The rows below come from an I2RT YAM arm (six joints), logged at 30 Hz.
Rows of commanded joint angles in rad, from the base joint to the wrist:
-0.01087, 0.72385, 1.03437, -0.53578, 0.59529, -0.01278
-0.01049, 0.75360, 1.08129, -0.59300, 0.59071, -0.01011
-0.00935, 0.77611, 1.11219, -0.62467, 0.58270, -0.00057
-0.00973, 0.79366, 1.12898, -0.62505, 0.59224, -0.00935
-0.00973, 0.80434, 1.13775, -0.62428, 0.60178, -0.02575
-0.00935, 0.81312, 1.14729, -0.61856, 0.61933, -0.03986
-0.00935, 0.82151, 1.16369, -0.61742, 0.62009, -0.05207
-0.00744, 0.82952, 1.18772, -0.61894, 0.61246, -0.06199
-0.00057, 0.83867, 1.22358, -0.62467, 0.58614, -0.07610
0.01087, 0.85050, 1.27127, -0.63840, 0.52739, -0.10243
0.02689, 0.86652, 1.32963, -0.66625, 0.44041, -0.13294
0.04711, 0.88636, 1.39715, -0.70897, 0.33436, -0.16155
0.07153, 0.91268, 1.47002, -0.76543, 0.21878, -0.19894
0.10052, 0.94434, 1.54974, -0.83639, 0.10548, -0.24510
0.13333, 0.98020, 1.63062, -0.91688, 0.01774, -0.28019
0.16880, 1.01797, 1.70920, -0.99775, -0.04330, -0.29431
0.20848, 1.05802, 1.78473, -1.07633, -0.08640, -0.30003
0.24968, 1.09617, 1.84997, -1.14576, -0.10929, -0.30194
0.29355, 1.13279, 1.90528, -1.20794, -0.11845, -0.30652
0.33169, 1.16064, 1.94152, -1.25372, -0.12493, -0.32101
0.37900, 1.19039, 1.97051, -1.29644, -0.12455, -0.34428
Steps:
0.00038, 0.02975, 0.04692, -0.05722, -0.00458, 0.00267
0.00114, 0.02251, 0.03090, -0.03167, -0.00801, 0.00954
-0.00038, 0.01755, 0.01679, -0.00038, 0.00954, -0.00878
0.00000, 0.01068, 0.00877, 0.00077, 0.00954, -0.01640
0.00038, 0.00878, 0.00954, 0.00572, 0.01755, -0.01411
0.00000, 0.00839, 0.01640, 0.00114, 0.00076, -0.01221
0.00191, 0.00801, 0.02403, -0.00152, -0.00763, -0.00992
0.00687, 0.00915, 0.03586, -0.00573, -0.02632, -0.01411
0.01144, 0.01183, 0.04769, -0.01373, -0.05875, -0.02633
0.01602, 0.01602, 0.05836, -0.02785, -0.08698, -0.03051
0.02022, 0.01984, 0.06752, -0.04272, -0.10605, -0.02861
0.02442, 0.02632, 0.07287, -0.05646, -0.11558, -0.03739
0.02899, 0.03166, 0.07972, -0.07096, -0.11330, -0.04616
0.03281, 0.03586, 0.08088, -0.08049, -0.08774, -0.03509
0.03547, 0.03777, 0.07858, -0.08087, -0.06104, -0.01412
0.03968, 0.04005, 0.07553, -0.07858, -0.04310, -0.00572
0.04120, 0.03815, 0.06524, -0.06943, -0.02289, -0.00191
0.04387, 0.03662, 0.05531, -0.06218, -0.00916, -0.00458
0.03814, 0.02785, 0.03624, -0.04578, -0.00648, -0.01449
0.04731, 0.02975, 0.02899, -0.04272, 0.00038, -0.02327

